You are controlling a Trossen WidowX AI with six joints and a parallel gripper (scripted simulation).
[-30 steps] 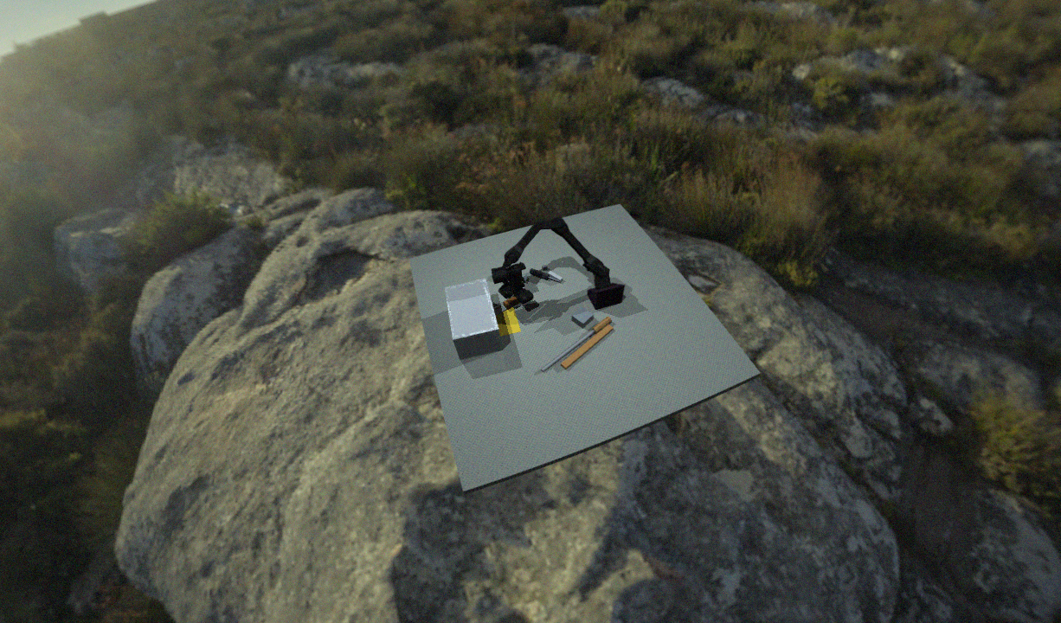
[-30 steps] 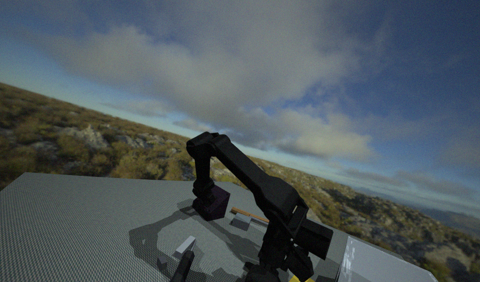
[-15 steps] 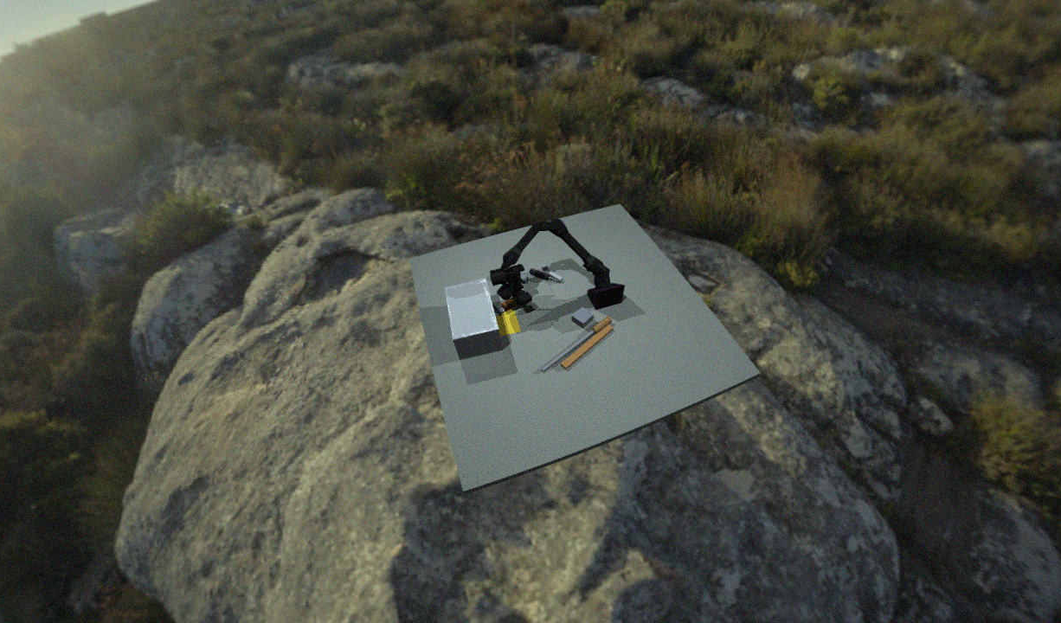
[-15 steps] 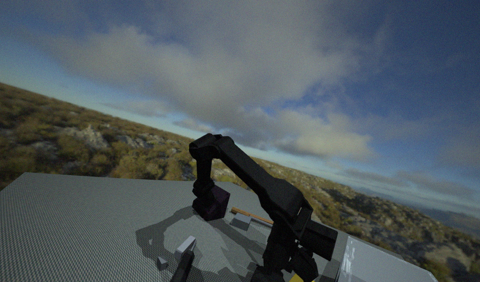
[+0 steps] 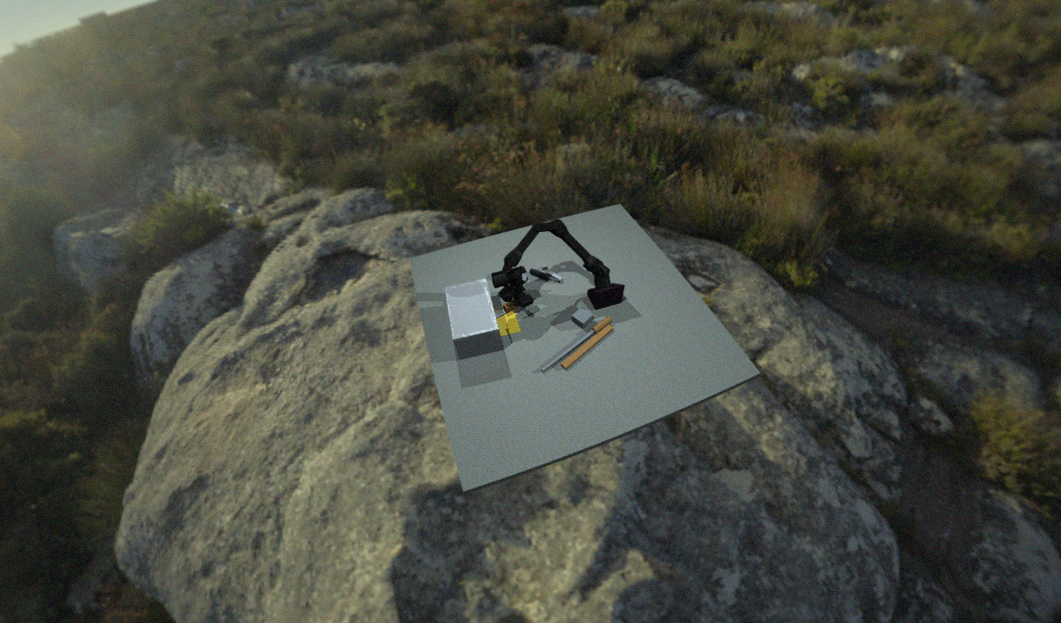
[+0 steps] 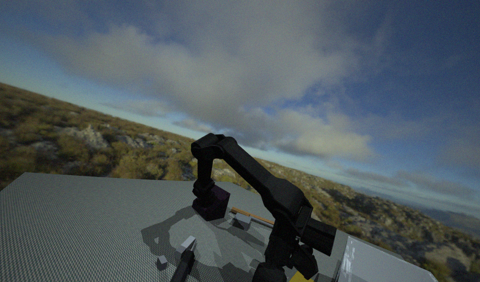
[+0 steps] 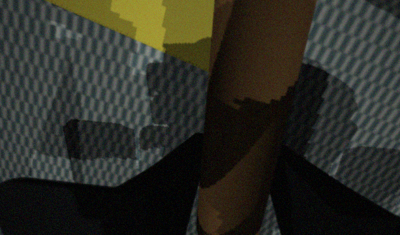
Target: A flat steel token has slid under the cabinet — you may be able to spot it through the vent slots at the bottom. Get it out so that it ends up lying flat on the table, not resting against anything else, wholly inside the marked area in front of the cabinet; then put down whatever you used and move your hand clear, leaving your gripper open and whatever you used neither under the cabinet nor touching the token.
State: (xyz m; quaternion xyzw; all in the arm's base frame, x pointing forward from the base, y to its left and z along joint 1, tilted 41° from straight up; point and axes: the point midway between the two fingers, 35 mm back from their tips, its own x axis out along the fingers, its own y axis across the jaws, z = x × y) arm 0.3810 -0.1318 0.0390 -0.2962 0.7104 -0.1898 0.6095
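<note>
My gripper tip is now 230 mm past the grey bar and 80 mm to the left of it. From my gripper tip the other things lie so: grey block (230 mm behind, 210 mm to the left, 10 mm above); then small grey cube (210 mm behind, 160 mm to the right); then wooden stick (350 mm to the left, 180 mm behind).
</note>
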